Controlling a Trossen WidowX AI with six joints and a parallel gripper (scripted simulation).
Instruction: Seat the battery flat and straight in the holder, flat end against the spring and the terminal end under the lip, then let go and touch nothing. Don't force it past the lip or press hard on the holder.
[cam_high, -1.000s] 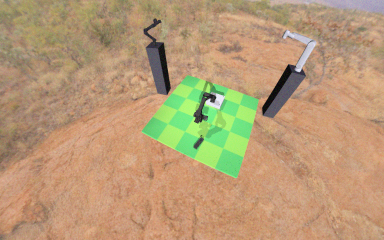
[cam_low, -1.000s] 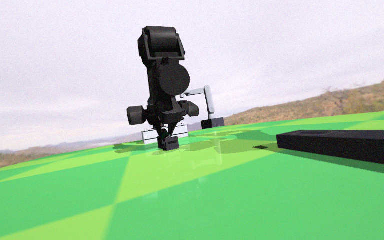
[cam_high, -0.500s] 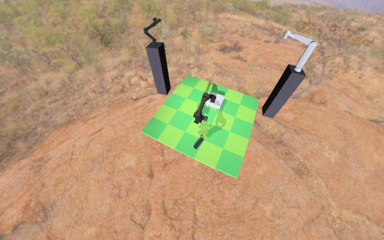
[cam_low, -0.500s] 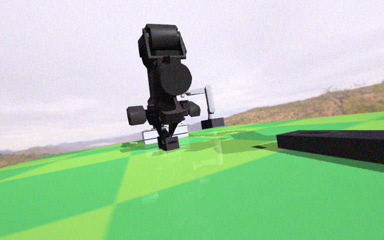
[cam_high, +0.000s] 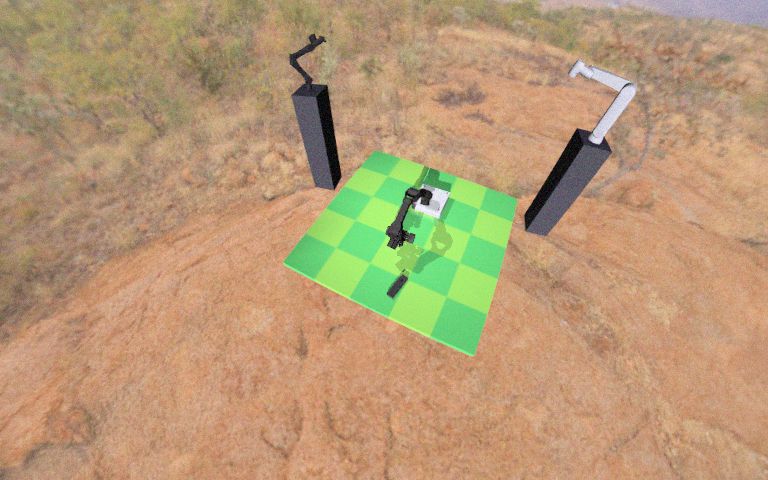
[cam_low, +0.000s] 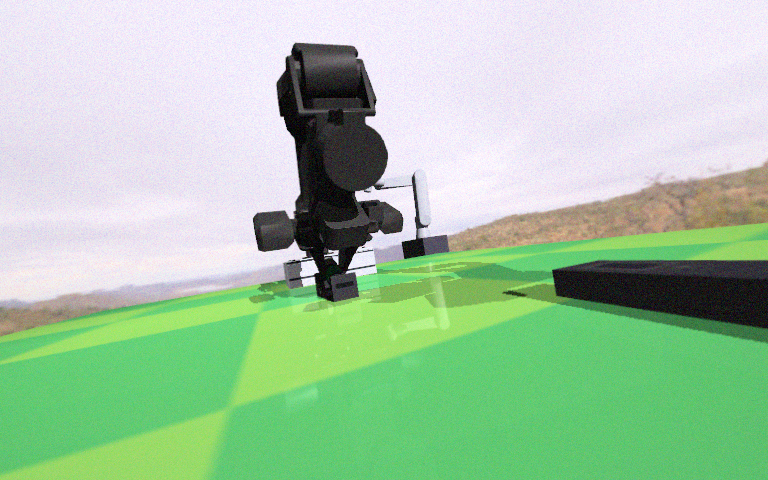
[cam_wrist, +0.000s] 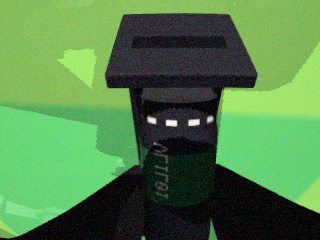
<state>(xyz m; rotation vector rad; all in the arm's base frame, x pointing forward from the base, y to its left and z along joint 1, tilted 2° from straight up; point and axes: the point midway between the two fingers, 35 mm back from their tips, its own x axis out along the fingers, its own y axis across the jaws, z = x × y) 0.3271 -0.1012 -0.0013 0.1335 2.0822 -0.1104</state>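
Now: gripper tip 1 cm below the battery. The rest, counted from my gripper tip: black slab: 35 cm ahead, 5 cm to the left, 1 cm below.
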